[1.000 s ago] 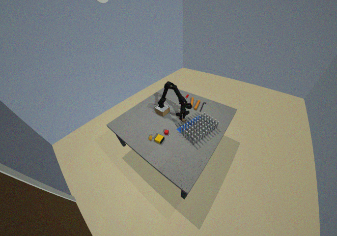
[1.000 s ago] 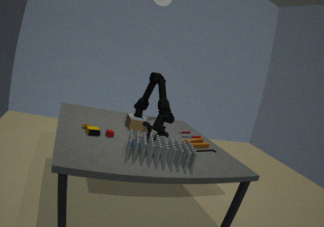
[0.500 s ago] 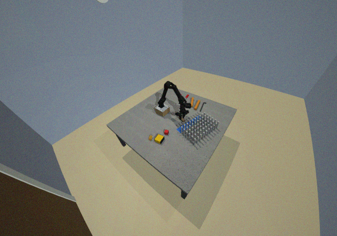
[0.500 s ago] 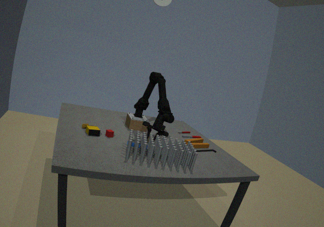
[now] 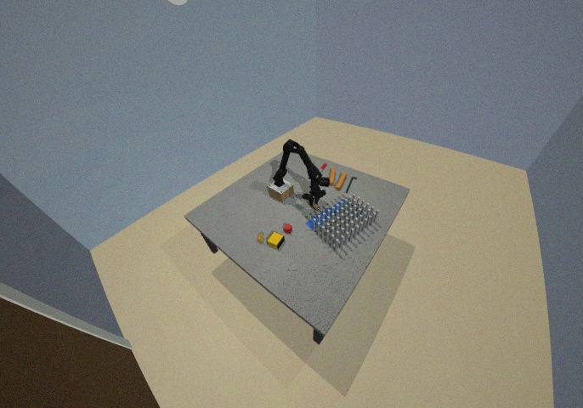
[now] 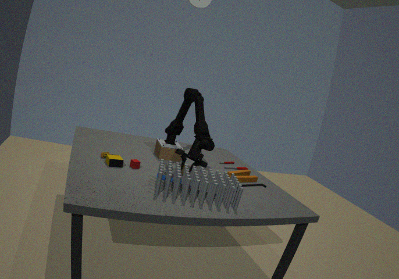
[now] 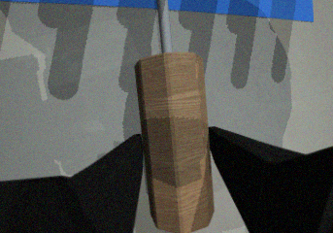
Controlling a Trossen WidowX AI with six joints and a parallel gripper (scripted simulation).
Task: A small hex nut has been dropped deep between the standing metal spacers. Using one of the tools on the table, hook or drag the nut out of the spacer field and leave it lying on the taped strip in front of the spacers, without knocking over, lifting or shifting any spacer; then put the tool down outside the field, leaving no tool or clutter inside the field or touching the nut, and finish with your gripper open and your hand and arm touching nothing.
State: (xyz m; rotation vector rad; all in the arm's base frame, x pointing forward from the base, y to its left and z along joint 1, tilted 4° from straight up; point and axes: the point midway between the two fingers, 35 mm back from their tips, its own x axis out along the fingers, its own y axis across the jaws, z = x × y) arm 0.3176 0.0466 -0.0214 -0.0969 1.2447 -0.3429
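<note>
Right now the metal-shafted tool is 100 mm ahead of my gripper tip and 20 mm to the right of it. The rest, counted from my gripper tip: blue taped strip: 130 mm ahead, 20 mm to the left, 20 mm below; then red cube: 290 mm to the right, 10 mm ahead; then yellow block: 410 mm to the right, 10 mm ahead.
</note>
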